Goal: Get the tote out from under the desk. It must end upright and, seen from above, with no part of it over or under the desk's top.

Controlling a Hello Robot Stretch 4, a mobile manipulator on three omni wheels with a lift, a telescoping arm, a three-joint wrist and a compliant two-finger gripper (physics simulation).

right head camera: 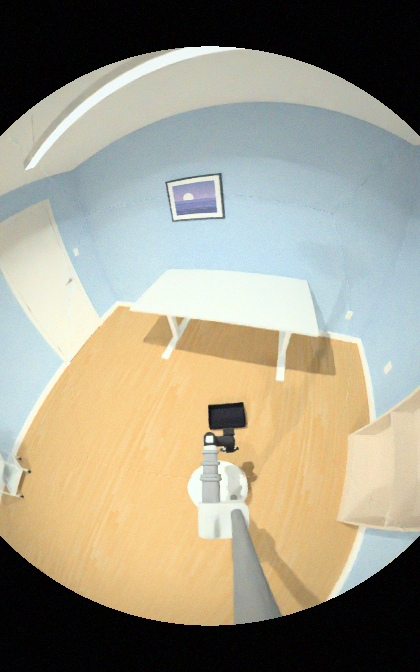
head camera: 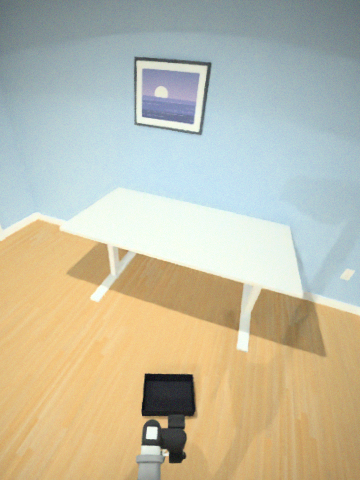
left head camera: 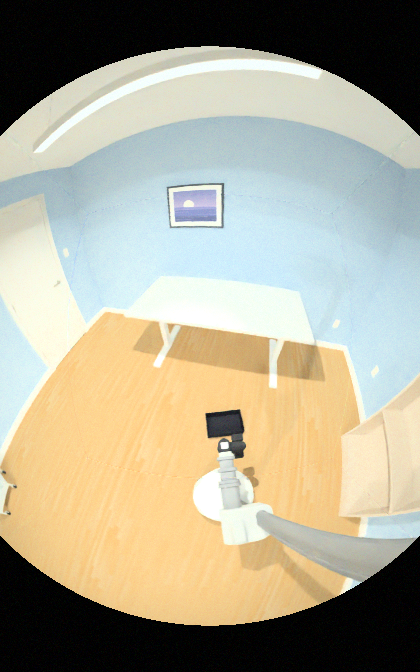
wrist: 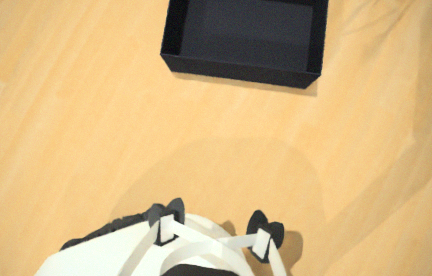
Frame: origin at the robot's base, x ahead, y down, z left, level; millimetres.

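Seen in the pictures: gripper, fingertip midpoint: [wrist: 216,219].
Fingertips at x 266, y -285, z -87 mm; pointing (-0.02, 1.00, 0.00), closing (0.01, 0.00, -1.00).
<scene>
Pixels of each thing's top centre, then the offset from my fingertips to it. "spot": a spot on its surface instead. Level surfaces: height alone.
- black tote, top centre: [wrist: 246,13] [head camera: 168,391] [right head camera: 226,413] [left head camera: 224,421] dz +4, dx +329, dy +213 mm
- white desk, surface height: dy -407 mm
- furniture, surface spot: [right head camera: 385,475] spot: dz -1209, dx -552, dy +44 mm
The black tote [head camera: 168,395] [left head camera: 225,424] [right head camera: 227,416] [wrist: 245,35] stands upright and open side up on the floor, in front of the white desk [head camera: 195,235] [left head camera: 225,305] [right head camera: 230,297]. A stretch of floor shows between the tote and the desk's front edge. My gripper [wrist: 216,219] is open, with nothing between its fingertips. In the wrist view it is apart from the tote, on the robot's side of it. In the head camera view the wrist hangs just on the near side of the tote, and the fingers are hard to make out there.
The desk's legs [head camera: 243,320] [left head camera: 165,345] stand on long feet on the floor. A beige piece of furniture [left head camera: 380,465] [right head camera: 385,475] is at the right wall. Part of a white wheeled cart [right head camera: 19,472] shows at the left. The robot's round white base [left head camera: 207,495] is behind the tote.
</scene>
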